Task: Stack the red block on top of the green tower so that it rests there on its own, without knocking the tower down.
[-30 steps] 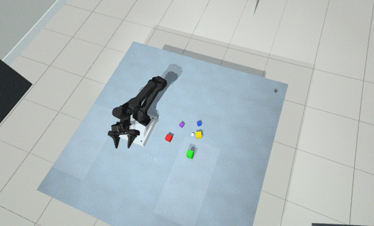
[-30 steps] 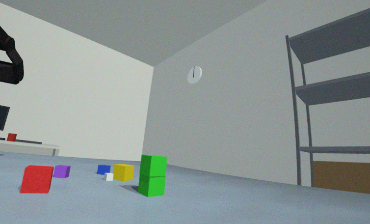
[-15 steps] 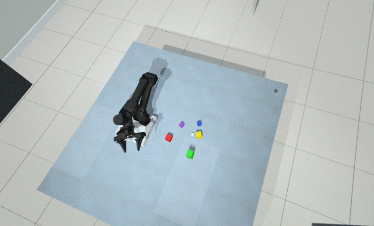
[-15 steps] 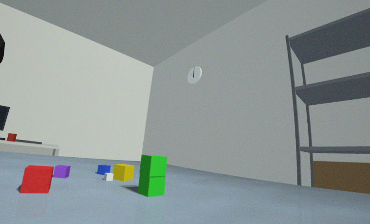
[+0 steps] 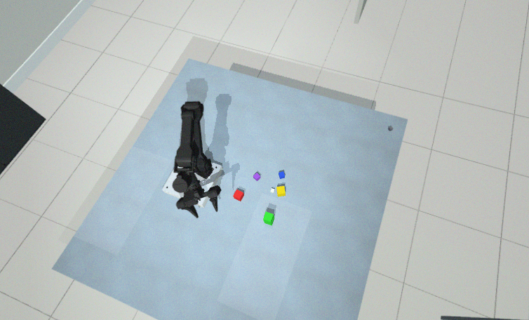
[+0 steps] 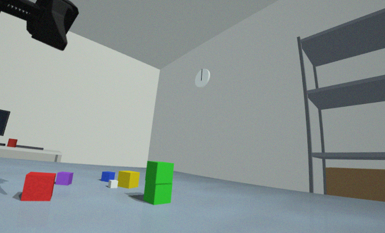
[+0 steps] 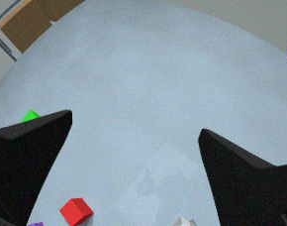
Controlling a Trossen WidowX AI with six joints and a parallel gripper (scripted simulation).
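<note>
The red block lies 2 cm ahead of my gripper tip, 17 cm to the left of it and 15 cm below it. Round my gripper tip: small white block: 14 cm ahead, 27 cm to the left, 16 cm below; yellow block: 18 cm ahead, 29 cm to the left, 15 cm below; purple block: 4 cm ahead, 29 cm to the left, 16 cm below.
</note>
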